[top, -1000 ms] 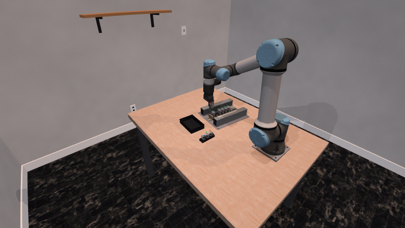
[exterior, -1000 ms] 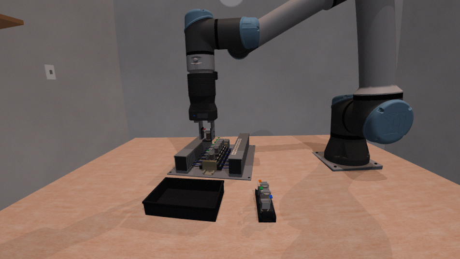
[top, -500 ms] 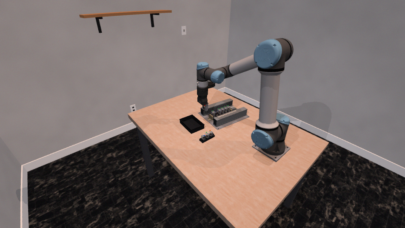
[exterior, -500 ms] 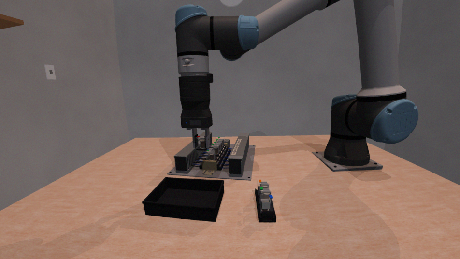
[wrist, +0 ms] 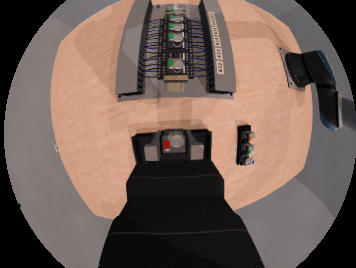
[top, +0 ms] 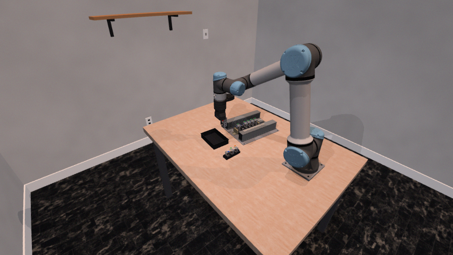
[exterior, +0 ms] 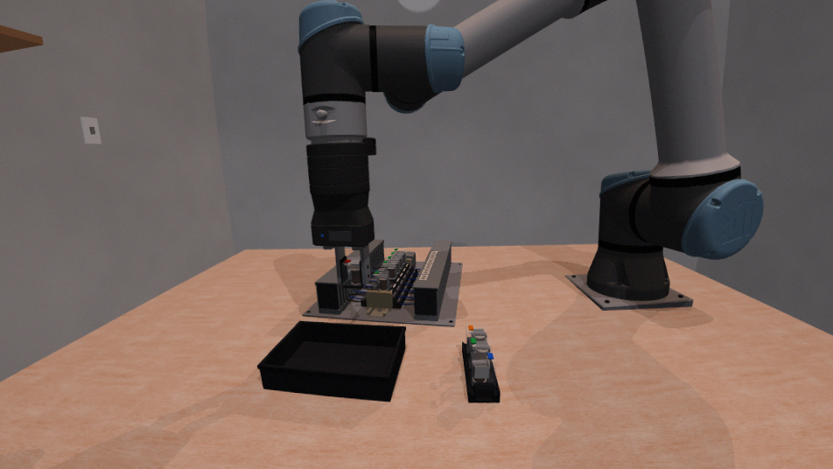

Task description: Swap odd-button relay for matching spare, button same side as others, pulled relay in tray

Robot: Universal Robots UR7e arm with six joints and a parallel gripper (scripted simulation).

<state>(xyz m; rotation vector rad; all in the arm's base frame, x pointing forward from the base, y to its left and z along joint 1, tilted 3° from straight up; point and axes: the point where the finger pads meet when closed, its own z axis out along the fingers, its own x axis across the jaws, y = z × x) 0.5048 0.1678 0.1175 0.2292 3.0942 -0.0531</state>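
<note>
Now: the black tray 1 cm ahead of my hand, 7 cm to the left of it and 10 cm below it. Round my hand: relay: 1 cm below.
</note>
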